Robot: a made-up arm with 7 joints. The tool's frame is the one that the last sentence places. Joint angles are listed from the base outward.
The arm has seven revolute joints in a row. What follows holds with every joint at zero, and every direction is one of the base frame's. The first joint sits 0.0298 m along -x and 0.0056 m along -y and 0.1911 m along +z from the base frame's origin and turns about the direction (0, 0.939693, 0.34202), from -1.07 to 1.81 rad. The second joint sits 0.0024 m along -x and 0.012 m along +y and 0.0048 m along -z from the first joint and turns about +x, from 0.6 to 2.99 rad. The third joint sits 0.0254 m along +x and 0.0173 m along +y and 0.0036 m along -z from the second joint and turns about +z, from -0.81 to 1.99 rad. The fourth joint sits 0.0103 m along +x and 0.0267 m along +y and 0.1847 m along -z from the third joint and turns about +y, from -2.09 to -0.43 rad. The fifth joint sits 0.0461 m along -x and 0.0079 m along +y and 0.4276 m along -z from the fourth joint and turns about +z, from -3.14 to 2.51 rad. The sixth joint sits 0.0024 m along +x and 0.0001 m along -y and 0.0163 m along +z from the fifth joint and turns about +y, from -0.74 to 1.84 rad. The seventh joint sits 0.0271 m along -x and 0.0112 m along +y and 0.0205 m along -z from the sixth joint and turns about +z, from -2.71 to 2.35 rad. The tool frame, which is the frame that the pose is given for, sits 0.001 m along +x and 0.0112 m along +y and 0.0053 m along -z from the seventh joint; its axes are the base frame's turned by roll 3.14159, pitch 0 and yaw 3.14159 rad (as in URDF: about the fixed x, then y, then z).
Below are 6 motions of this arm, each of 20 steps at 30 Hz.
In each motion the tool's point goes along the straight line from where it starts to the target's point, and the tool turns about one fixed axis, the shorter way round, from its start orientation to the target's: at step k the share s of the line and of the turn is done. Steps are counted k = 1, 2, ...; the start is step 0. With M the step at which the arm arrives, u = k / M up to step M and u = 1 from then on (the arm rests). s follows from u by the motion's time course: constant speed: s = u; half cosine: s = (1 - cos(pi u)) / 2; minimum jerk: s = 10 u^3 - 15 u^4 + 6 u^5.
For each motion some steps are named. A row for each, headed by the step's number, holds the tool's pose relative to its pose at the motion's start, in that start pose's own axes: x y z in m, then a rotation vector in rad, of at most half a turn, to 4 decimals.
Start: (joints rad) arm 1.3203 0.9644 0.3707 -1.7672 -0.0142 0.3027 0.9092
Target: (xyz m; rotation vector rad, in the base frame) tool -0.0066 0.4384 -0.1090 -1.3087 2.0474 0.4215
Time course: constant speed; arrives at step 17
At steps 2, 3, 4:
2: 0.0060 0.0027 0.0006 0.0058 0.0048 -0.1025
3: 0.0089 0.0041 0.0008 0.0087 0.0073 -0.1537
4: 0.0119 0.0054 0.0011 0.0116 0.0097 -0.2050

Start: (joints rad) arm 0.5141 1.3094 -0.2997 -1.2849 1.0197 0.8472 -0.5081
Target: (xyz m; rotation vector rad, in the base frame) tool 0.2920 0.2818 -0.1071 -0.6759 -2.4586 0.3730
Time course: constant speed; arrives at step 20
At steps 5, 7, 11, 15, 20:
5: -0.0350 -0.0132 -0.0234 0.1527 0.0391 0.0634
7: -0.0490 -0.0185 -0.0328 0.2138 0.0548 0.0888
11: -0.0771 -0.0290 -0.0516 0.3360 0.0861 0.1395
15: -0.1051 -0.0396 -0.0703 0.4582 0.1174 0.1902
20: -0.1401 -0.0527 -0.0938 0.6110 0.1565 0.2536

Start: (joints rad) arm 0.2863 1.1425 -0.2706 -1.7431 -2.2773 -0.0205 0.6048
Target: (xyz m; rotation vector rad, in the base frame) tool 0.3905 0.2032 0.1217 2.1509 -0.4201 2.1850
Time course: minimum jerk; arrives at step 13
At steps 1, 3, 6, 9, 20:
1: 0.0006 0.0000 -0.0003 -0.0004 0.0018 0.0024
3: 0.0134 -0.0001 -0.0056 -0.0083 0.0376 0.0501
6: 0.0680 -0.0003 -0.0282 -0.0424 0.1910 0.2544
9: 0.1313 -0.0005 -0.0545 -0.0818 0.3687 0.4912
20: 0.1589 -0.0006 -0.0659 -0.0989 0.4461 0.5943

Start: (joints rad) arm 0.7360 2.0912 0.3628 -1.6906 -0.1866 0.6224 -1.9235
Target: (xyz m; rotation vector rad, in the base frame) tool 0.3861 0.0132 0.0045 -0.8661 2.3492 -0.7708
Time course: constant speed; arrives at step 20
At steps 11, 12, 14, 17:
11: 0.0338 0.1105 -0.0680 -0.4282 0.4892 0.6103
12: 0.0369 0.1205 -0.0742 -0.4671 0.5337 0.6658
14: 0.0430 0.1406 -0.0866 -0.5450 0.6226 0.7768
17: 0.0523 0.1707 -0.1051 -0.6617 0.7560 0.9432

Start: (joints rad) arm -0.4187 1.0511 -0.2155 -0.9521 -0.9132 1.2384 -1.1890
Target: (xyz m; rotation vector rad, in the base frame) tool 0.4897 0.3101 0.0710 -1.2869 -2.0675 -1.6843
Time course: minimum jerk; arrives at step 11
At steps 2, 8, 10, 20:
2: -0.0021 0.0029 -0.0027 0.0033 -0.0352 -0.0304
8: -0.0406 0.0556 -0.0518 0.0644 -0.6824 -0.5894
10: -0.0463 0.0634 -0.0590 0.0735 -0.7783 -0.6722
20: -0.0466 0.0639 -0.0594 0.0740 -0.7834 -0.6766

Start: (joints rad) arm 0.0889 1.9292 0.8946 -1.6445 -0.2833 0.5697 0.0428
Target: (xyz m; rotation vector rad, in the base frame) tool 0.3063 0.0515 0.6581 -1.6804 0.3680 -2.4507
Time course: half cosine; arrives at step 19
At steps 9, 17, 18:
9: -0.0265 -0.0019 0.0270 0.0139 -0.3667 0.5998
17: -0.0561 -0.0039 0.0573 0.0294 -0.7778 1.2722
18: -0.0573 -0.0040 0.0585 0.0300 -0.7940 1.2987

